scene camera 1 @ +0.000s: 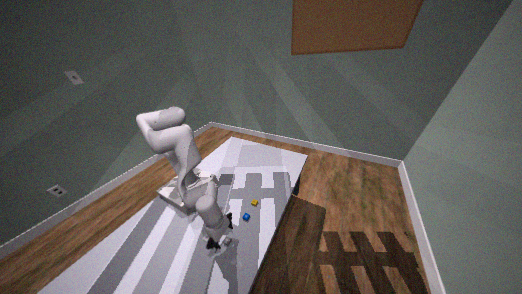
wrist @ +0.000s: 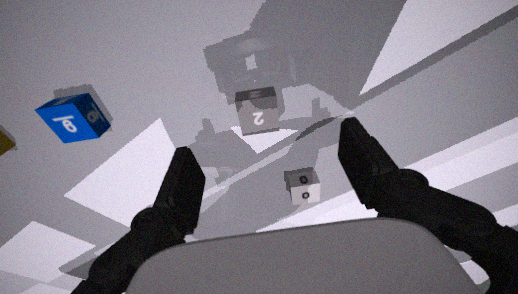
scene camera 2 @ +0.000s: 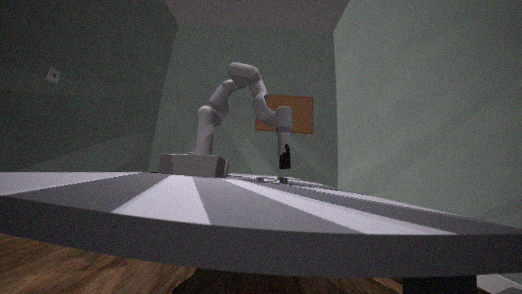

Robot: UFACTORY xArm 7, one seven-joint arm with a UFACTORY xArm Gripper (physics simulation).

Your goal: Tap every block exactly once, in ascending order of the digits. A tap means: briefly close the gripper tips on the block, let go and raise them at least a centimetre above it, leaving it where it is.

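My gripper [scene camera 1: 223, 233] [scene camera 2: 285, 168] [wrist: 266, 150] is open and empty, raised above the table. In the wrist view, the grey block [wrist: 257, 117] with a 2 lies beyond and between the fingertips, its digit upside down. The white block [wrist: 305, 194] with a 0 lies lower, near the right finger. The blue block [scene camera 1: 246, 217] [scene camera 2: 283, 181] [wrist: 70, 122] lies left of the left finger; its digit looks like an underlined 6, turned over. The yellow block [scene camera 1: 254, 202] [wrist: 6, 143] is cut off at the wrist view's left edge, its digit not visible.
The blocks lie on the striped, sunlit table [scene camera 1: 260, 155] [scene camera 2: 260, 250]. The arm's pale base box [scene camera 1: 172, 202] [scene camera 2: 190, 165] stands on it. The table's long edge runs close to the blue and yellow blocks, with wooden floor [scene camera 1: 355, 200] beyond. Shadows cross the blocks.
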